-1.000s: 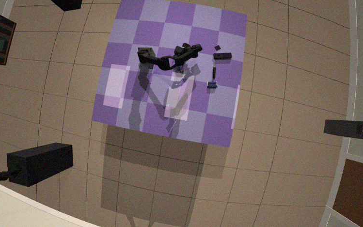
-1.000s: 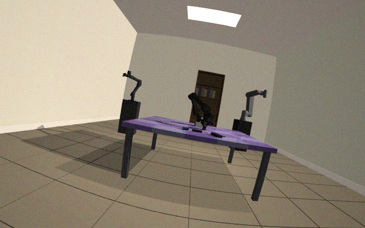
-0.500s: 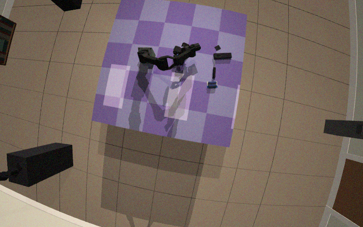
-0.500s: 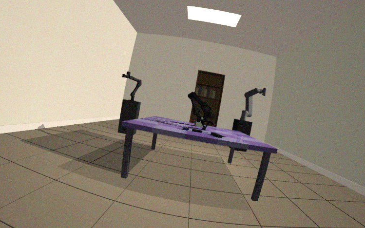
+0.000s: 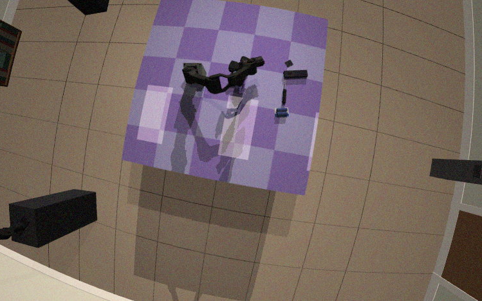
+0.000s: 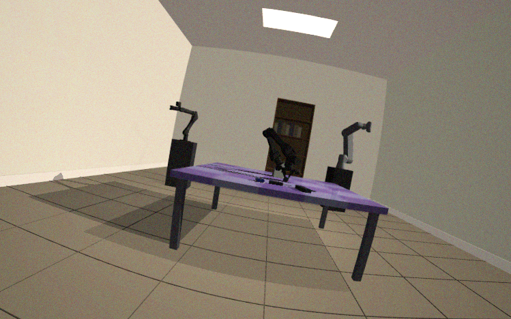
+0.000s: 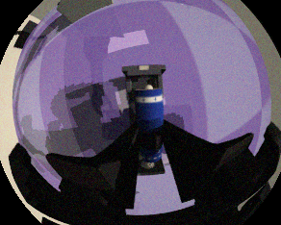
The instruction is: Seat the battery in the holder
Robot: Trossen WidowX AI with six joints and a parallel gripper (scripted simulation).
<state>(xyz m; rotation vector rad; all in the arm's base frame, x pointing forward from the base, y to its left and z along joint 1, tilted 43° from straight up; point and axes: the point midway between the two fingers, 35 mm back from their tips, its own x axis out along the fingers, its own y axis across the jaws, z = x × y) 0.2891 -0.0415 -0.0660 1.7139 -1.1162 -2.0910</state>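
Right now my gripper tip is 10 mm below the blue battery. Round my gripper tip: black box (380 mm ahead, 30 mm to the left); spare blue batteries (290 mm ahead, 240 mm to the right); black piece (340 mm ahead, 110 mm to the left, 10 mm below).
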